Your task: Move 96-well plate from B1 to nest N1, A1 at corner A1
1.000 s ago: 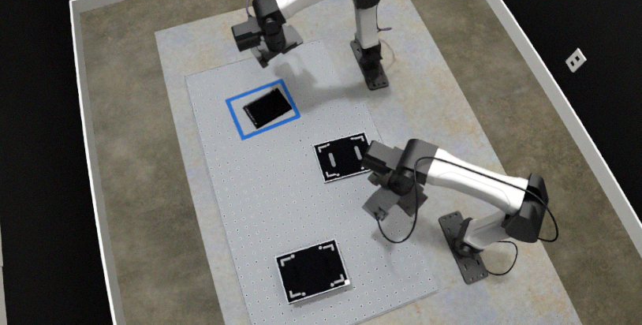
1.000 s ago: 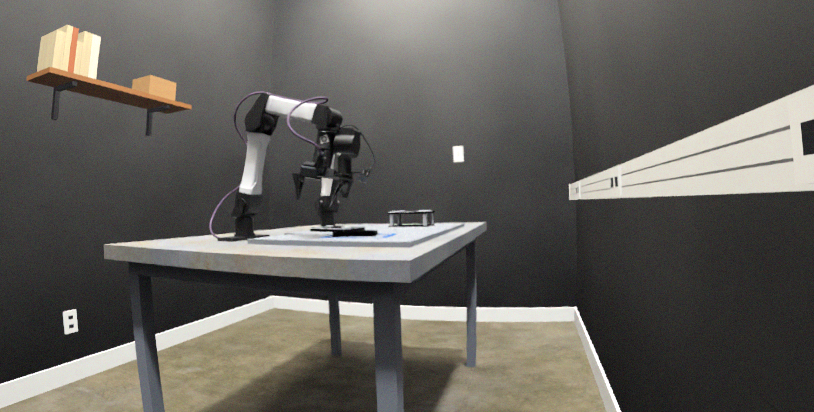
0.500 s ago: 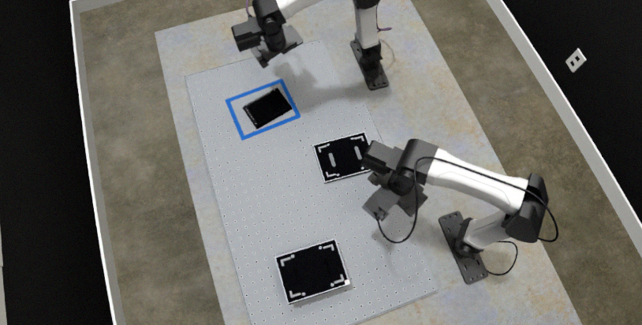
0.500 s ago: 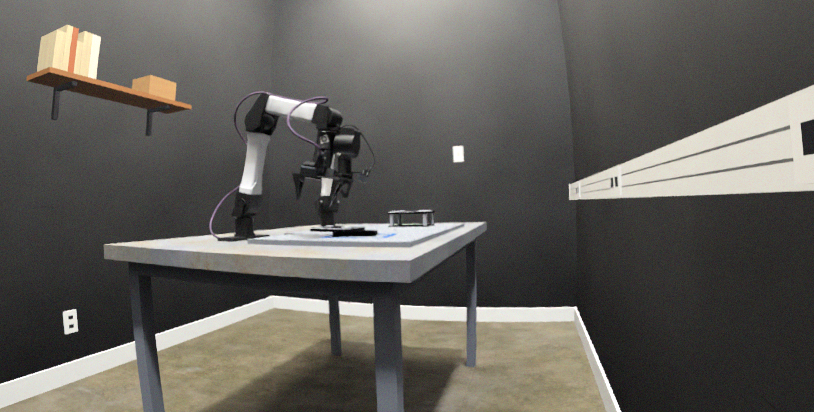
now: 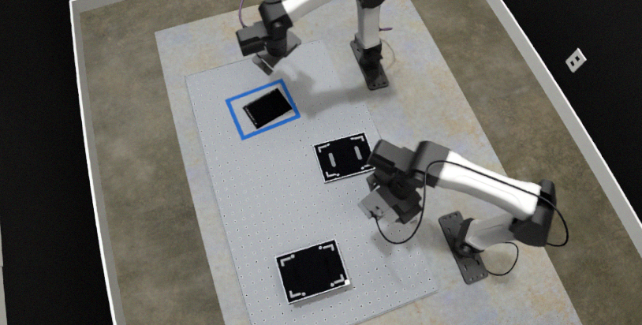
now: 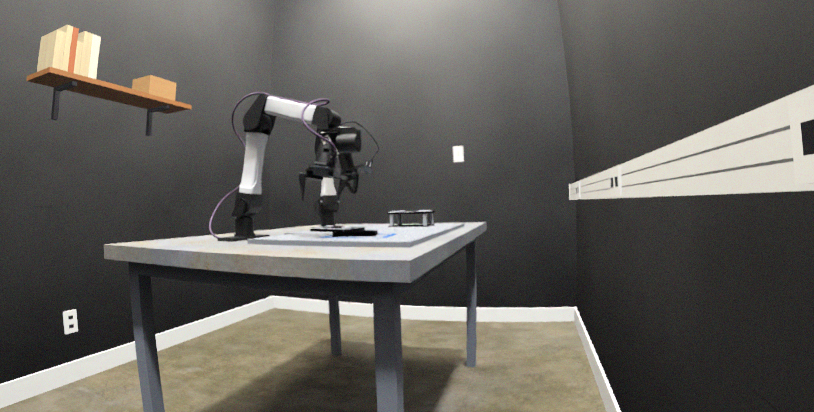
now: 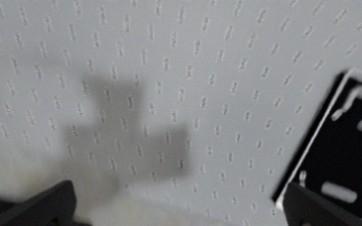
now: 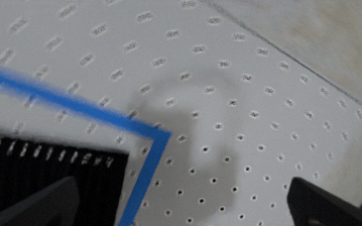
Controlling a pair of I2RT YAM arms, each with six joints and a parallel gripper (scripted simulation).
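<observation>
My right gripper is now 10 cm above the black 96-well plate, 9 cm to the right of it and 7 cm short of it. From my right hand the other things lie so: black fixture 33 cm to the left, 10 cm below, 9 cm behind; then cream mark 66 cm to the left, 5 cm below, 5 cm ahead.
</observation>
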